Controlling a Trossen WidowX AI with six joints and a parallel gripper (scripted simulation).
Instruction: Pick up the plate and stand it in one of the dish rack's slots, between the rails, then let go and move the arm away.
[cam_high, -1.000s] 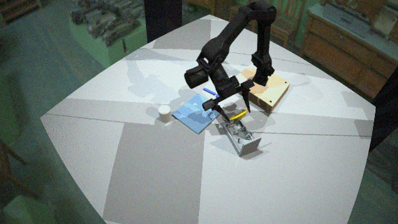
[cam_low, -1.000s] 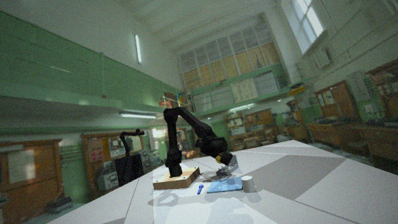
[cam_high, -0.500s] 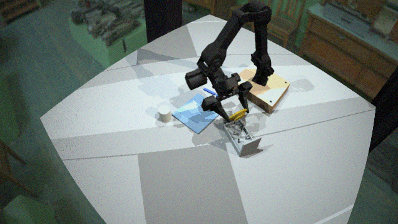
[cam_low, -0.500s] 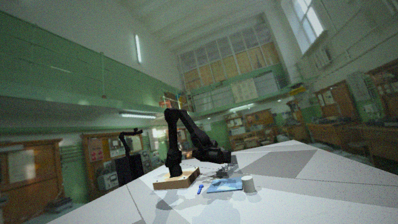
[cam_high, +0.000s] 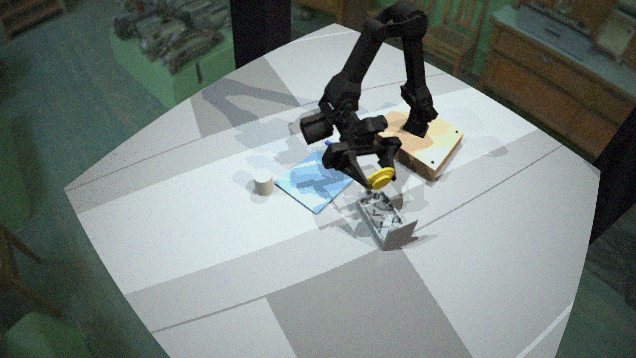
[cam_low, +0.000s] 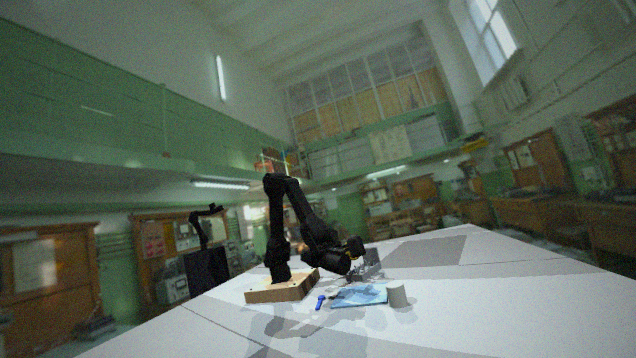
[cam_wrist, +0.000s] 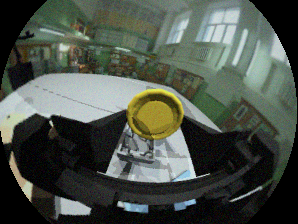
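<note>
Now: gripper tip 80 mm above the dish rack, 30 mm to the right of it and 20 mm short of it. Also, from my gripper tip: yellow plate: 10 mm to the right; then blue mat: 160 mm to the right, 100 mm below, 10 mm behind; then blue utensil: 150 mm to the right, 130 mm behind, 100 mm below.
</note>
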